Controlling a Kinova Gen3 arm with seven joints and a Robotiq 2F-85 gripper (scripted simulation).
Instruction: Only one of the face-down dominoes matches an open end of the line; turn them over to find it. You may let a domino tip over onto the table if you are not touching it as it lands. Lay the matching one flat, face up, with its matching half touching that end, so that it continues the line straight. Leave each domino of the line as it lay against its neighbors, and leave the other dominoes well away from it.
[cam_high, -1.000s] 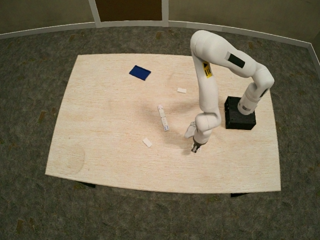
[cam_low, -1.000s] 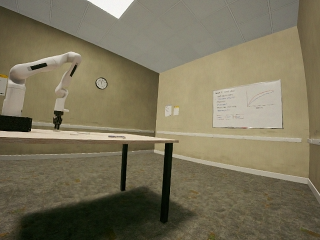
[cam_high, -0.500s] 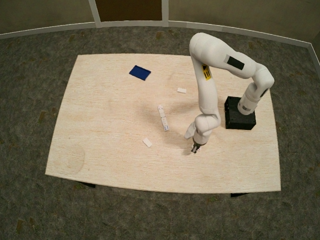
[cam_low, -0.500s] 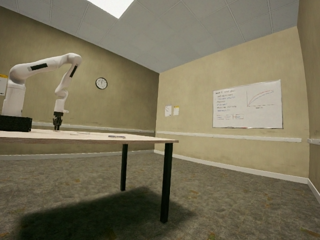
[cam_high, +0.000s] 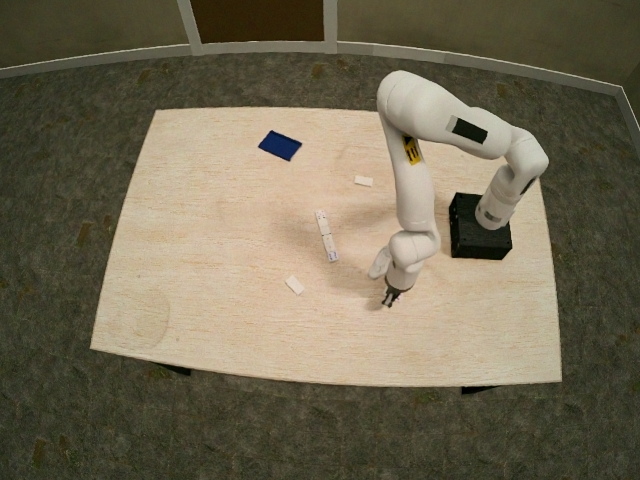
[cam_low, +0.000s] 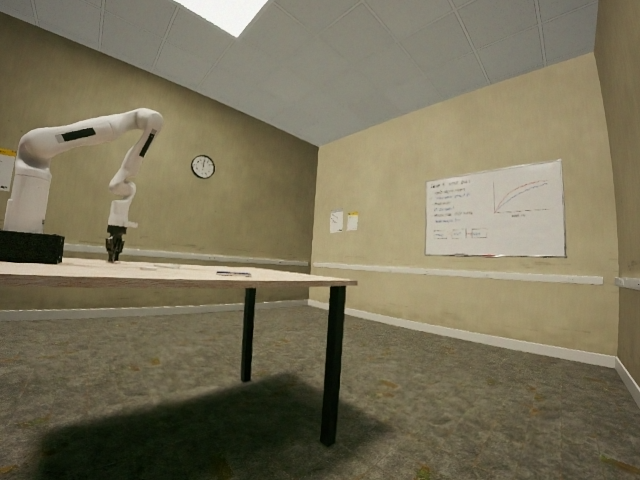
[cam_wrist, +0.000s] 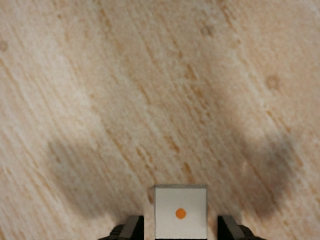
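My hand is 10 mm above the white domino.
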